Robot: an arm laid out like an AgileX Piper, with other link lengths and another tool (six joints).
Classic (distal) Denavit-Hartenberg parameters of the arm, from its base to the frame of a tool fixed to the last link. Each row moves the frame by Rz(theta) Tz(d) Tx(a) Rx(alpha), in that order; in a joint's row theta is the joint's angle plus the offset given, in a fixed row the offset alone. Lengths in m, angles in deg.
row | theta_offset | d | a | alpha
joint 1 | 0 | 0.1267 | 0 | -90
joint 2 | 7.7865 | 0 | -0.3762 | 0
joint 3 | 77.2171 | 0 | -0.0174 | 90
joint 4 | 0 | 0.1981 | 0 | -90
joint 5 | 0 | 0 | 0 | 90
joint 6 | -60 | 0.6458 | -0.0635 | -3.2
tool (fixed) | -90 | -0.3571 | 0 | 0
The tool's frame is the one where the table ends.
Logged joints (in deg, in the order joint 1, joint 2, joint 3, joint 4, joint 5, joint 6), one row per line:
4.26 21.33 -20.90 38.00 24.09 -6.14
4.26 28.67 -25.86 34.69 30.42 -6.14
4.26 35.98 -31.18 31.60 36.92 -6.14
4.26 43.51 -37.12 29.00 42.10 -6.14
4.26 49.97 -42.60 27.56 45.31 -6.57
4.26 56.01 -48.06 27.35 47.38 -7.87
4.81 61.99 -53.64 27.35 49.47 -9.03
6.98 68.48 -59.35 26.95 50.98 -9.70
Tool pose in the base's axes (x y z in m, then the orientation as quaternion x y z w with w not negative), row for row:
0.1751 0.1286 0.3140 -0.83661 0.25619 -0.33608 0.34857
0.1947 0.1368 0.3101 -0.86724 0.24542 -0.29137 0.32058
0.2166 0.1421 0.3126 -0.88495 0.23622 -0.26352 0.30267
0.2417 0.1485 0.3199 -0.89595 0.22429 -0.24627 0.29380
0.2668 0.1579 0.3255 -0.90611 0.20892 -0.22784 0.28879
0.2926 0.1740 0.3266 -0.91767 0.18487 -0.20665 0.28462
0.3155 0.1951 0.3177 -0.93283 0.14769 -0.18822 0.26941
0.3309 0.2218 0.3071 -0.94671 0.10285 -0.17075 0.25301
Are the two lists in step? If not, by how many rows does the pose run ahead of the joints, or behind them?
The pose runs 2 rows ahead of the joints: the pose in row i belongs to the joints in row i + 2.
